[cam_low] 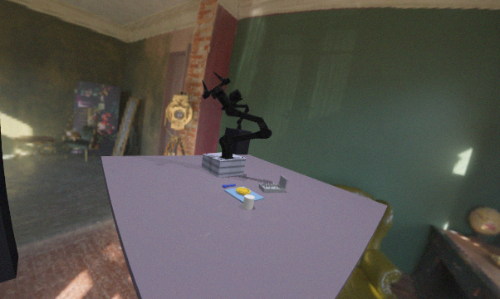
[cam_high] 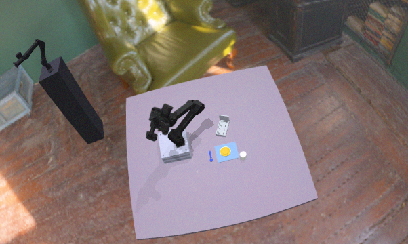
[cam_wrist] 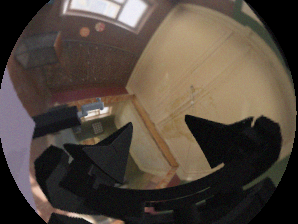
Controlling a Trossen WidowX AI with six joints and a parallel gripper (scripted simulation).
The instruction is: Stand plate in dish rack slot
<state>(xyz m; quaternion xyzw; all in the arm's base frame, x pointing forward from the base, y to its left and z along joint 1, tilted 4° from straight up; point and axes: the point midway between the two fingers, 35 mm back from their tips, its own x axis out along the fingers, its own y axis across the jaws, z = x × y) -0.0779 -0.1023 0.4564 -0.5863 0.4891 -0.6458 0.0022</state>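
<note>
Now: the yellow plate 56 cm below my gripper tip, 39 cm ahead of it and 1 cm to the left of it. The rest, counted from my gripper tip: white cup 55 cm below, 49 cm ahead, 8 cm to the right; then blue utensil 57 cm below, 28 cm ahead, 1 cm to the left; then grey dish rack 55 cm below, 44 cm ahead, 20 cm to the left.
</note>
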